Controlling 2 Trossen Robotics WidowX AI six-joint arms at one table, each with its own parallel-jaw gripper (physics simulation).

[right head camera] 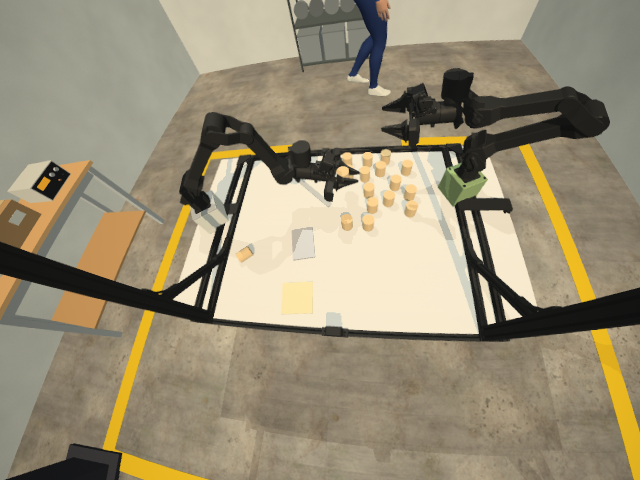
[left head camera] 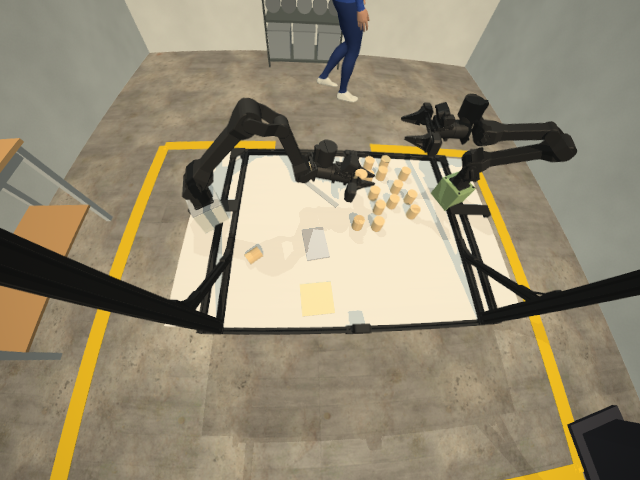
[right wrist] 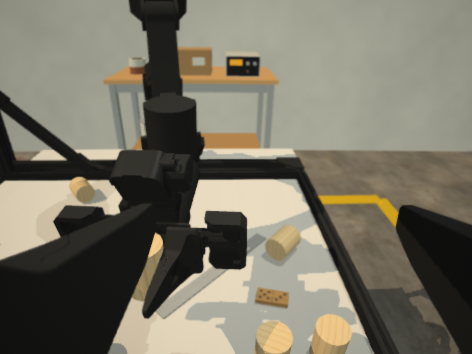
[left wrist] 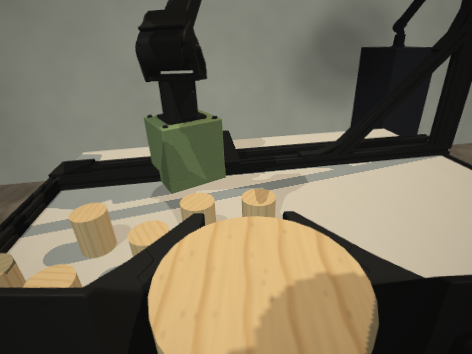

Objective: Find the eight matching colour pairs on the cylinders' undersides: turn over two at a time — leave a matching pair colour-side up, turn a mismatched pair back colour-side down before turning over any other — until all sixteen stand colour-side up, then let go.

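Seen in the pictures: left gripper, fingertip midpoint: [right head camera: 359,177] [left head camera: 374,180] [left wrist: 243,222]; right gripper, fingertip midpoint: [right head camera: 381,118] [left head camera: 402,128] [right wrist: 276,216]; left arm's base, origin of the base link: [right head camera: 202,204] [left head camera: 201,199]; right arm's base, origin of the base link: [right head camera: 467,173] [left head camera: 459,182] [left wrist: 181,117].
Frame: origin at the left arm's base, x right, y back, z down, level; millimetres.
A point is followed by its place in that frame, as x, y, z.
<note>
My left gripper [left head camera: 372,179] @(235, -540, -34) [right head camera: 356,176] @(235, -540, -34) [left wrist: 243,222] @(235, -540, -34) is shut on a plain wooden cylinder [left head camera: 360,174] @(207, -492, -60) [right head camera: 342,172] @(210, -494, -60) [left wrist: 250,290] @(202, -496, -60) [right wrist: 150,272] @(204, -517, -44), held upright above the table with its plain top showing; its underside is hidden. Beyond it in the head views, several cylinders stand in a loose group, such as one near the front [left head camera: 377,224] @(347, -500, 67) [right head camera: 368,222] @(349, -511, 66) and one at the right [left head camera: 413,211] @(371, -660, 67) [right head camera: 410,208] @(373, -663, 66) [left wrist: 258,202] @(357, -668, 66). Their visible tops are plain wood; no colour shows. My right gripper [left head camera: 404,128] @(184, -647, -177) [right head camera: 383,118] @(184, -647, -177) [right wrist: 276,216] @(184, -647, -177) is open and empty, high beyond the table's far edge in the head views.
A wooden cylinder [left head camera: 253,254] @(232, -71, 77) [right head camera: 244,253] @(234, -76, 78) [right wrist: 82,190] @(226, -96, 85) lies on its side at the left. Another lying cylinder [right wrist: 283,242] @(-24, -441, 78) and a domino [right wrist: 272,297] @(40, -499, 109) show in the right wrist view. A grey pad [left head camera: 317,248] @(306, -276, 110) [right head camera: 303,245] @(294, -278, 110) and yellow square [left head camera: 316,298] @(455, -183, 113) [right head camera: 297,297] @(456, -186, 113) lie nearer the front.
</note>
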